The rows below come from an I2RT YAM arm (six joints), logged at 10 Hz.
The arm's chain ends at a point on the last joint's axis. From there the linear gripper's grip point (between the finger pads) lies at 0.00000 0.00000 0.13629 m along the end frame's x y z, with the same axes.
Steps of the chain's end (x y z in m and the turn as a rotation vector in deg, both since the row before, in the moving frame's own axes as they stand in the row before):
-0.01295, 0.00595, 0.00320, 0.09, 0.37, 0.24
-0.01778, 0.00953, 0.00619, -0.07, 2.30, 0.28
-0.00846, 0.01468, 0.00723, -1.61, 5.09, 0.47
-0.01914, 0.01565, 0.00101, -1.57, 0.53, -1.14
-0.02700, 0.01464, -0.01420, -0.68, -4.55, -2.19
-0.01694, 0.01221, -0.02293, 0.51, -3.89, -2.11
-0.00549, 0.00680, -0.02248, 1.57, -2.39, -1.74
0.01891, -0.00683, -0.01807, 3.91, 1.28, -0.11
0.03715, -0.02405, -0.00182, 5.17, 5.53, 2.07
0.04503, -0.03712, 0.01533, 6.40, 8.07, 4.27
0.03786, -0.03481, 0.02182, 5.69, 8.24, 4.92
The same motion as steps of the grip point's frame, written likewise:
-0.01207, 0.00574, 0.00320, 0.09, 0.37, 0.24
-0.01231, 0.00971, 0.00608, -0.07, 2.30, 0.28
0.00361, 0.01855, 0.00664, -1.61, 5.09, 0.47
-0.01784, 0.01937, 0.00095, -1.57, 0.53, -1.14
-0.03778, 0.01646, -0.01464, -0.68, -4.55, -2.19
-0.02621, 0.01117, -0.02325, 0.51, -3.89, -2.11
-0.01123, 0.00315, -0.02265, 1.57, -2.39, -1.74
0.02194, -0.01613, -0.01842, 3.91, 1.28, -0.11
0.05048, -0.03607, -0.00301, 5.17, 5.53, 2.07
0.06467, -0.05153, 0.01313, 6.40, 8.07, 4.27
0.05792, -0.04742, 0.01975, 5.69, 8.24, 4.92

